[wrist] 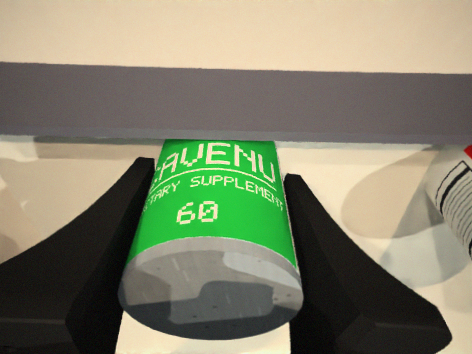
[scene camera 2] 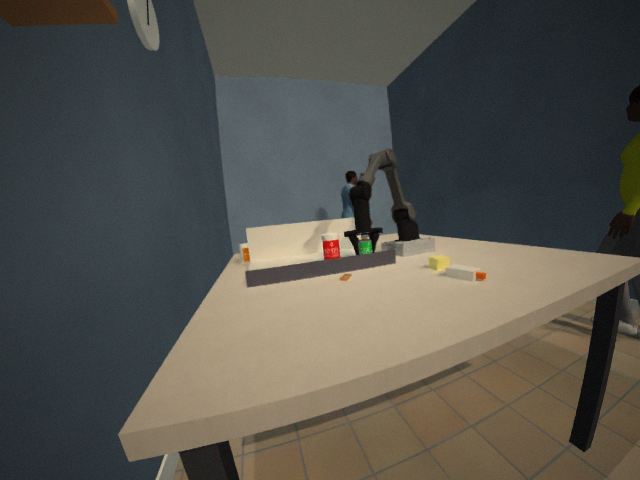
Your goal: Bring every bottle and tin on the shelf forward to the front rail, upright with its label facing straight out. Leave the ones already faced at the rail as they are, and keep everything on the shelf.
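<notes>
A green-labelled bottle with a grey top (scene camera 2: 365,247) (wrist: 215,215) stands upright against the dark front rail (scene camera 2: 320,269) (wrist: 235,102) of the shelf, near its right end in the scene view. In the wrist view its lettering faces the rail, slightly left of the bottle's middle. My gripper (scene camera 2: 364,251) (wrist: 219,183) is shut on this bottle, one finger on each side. The rail hides the bottle's foot. A red-labelled white bottle (scene camera 2: 330,248) (wrist: 452,200) stands upright on the shelf, to the left in the scene view; part of it shows at the wrist view's right edge.
The shelf has a cream back panel (scene camera 2: 289,240). A white and orange item (scene camera 2: 245,253) shows past its left end. In front of and beside the shelf lie a small brown piece (scene camera 2: 345,277), a yellow block (scene camera 2: 438,262) and a white box with an orange end (scene camera 2: 462,272).
</notes>
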